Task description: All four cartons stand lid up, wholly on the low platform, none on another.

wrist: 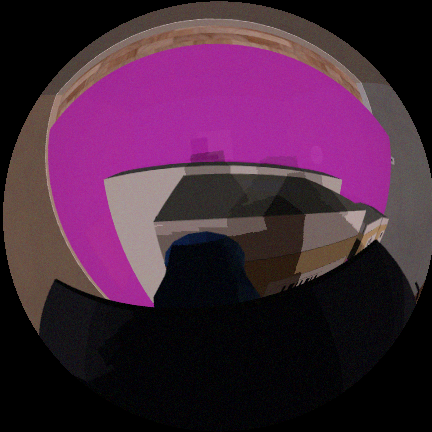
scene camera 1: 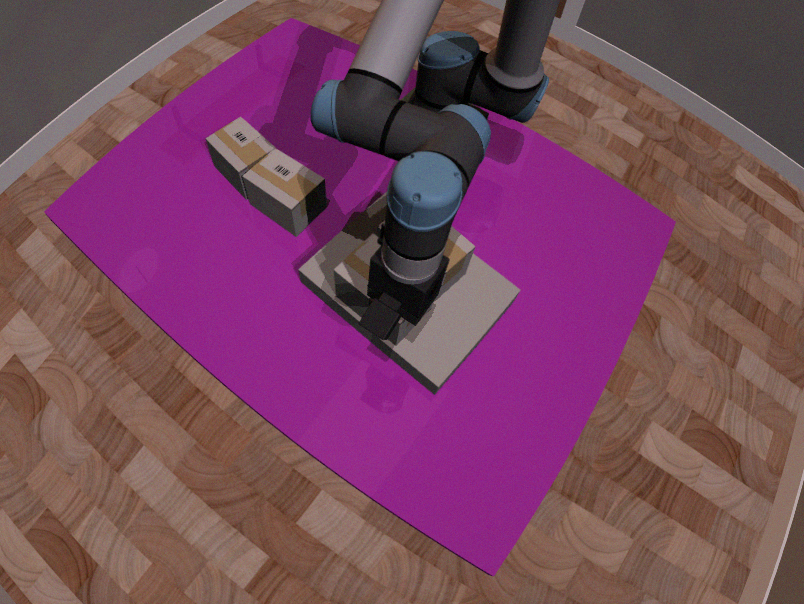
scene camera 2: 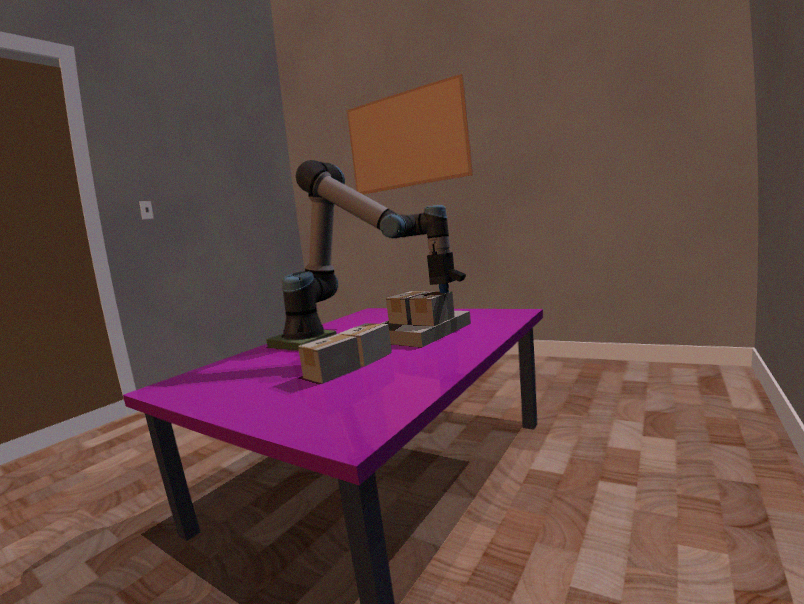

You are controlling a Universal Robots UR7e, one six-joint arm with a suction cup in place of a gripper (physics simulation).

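Frame: origin at the arm's base, x back, y left, z down, level; centimetres.
Where they show: end effector, tool point: [wrist: 206, 248] [scene camera 2: 444, 295]; arm's base, origin of the base link: [scene camera 2: 304, 334].
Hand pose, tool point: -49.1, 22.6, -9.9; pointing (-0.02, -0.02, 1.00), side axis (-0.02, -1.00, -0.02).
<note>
Each offset is from my tool point to the top centre of the thing, as dx, dy, dz. Level surfaces: height alone.
My suction cup [scene camera 2: 443, 288] [wrist: 205, 252] sits on the lid of a brown carton @[+2.7, -4.6, -1.3] [scene camera 1: 347, 273] [scene camera 2: 430, 309] [wrist: 282, 238]. That carton stands lid up on the low grey platform @[+9.3, -3.4, +8.0] [scene camera 1: 454, 325] [scene camera 2: 421, 334] [wrist: 128, 201]. In scene camera 1 the wrist hides the cup. A second carton @[+12.8, -3.7, -1.3] [scene camera 1: 461, 252] [scene camera 2: 397, 308] [wrist: 372, 235] stands right beside it on the platform. Two more cartons @[+12.7, -48.5, +3.5] [scene camera 1: 237, 148] @[+10.9, -34.4, +3.5] [scene camera 1: 282, 188] lie end to end, lid up, on the purple table left of the platform; they also show in scene camera 2 [scene camera 2: 373, 342] [scene camera 2: 330, 357].
The purple table @[dz +12.8] [scene camera 1: 194, 272] [scene camera 2: 363, 416] stands on dark legs on a wood floor. The arm's base [scene camera 2: 299, 312] is at the table's back edge. The front half of the platform is bare.
</note>
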